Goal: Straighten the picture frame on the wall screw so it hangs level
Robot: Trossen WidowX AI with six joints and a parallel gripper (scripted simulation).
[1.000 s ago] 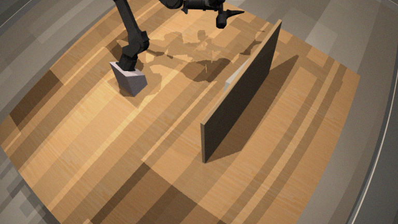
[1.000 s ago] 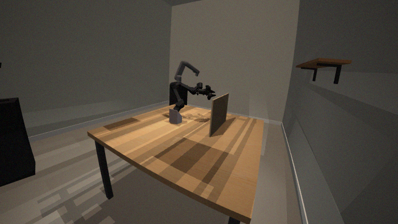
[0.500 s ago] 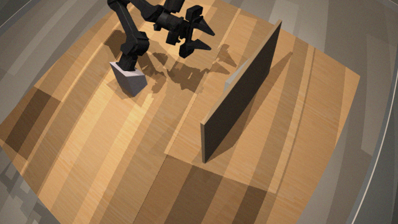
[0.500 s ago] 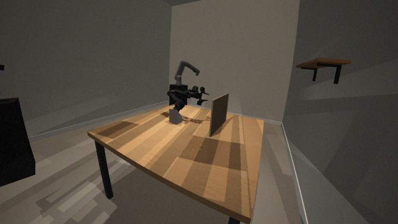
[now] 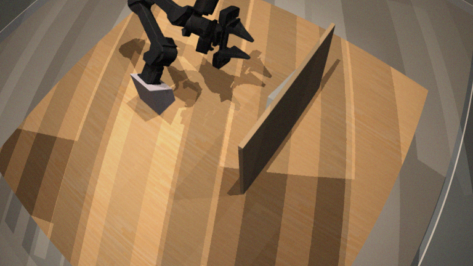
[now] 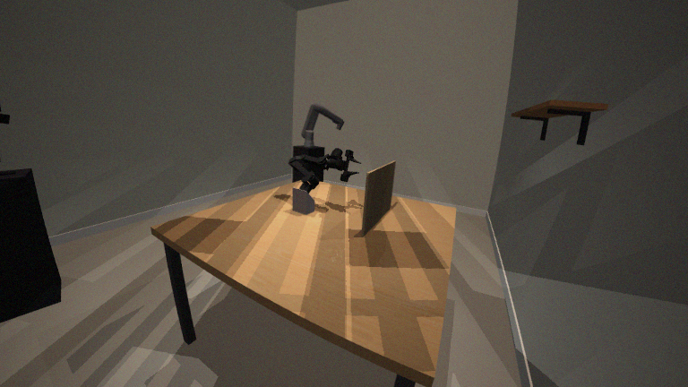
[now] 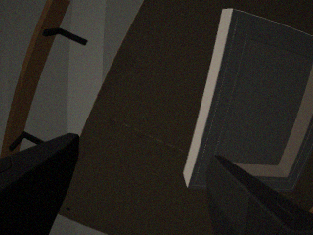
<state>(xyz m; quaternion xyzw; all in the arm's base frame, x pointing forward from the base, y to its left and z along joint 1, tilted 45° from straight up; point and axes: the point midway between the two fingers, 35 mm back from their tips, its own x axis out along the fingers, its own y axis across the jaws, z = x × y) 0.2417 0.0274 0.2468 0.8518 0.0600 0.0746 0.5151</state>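
Right now the picture frame is 13 cm ahead of my gripper tip and 11 cm below it. The rest, counted from my gripper tip: wall panel 14 cm ahead, 12 cm below.
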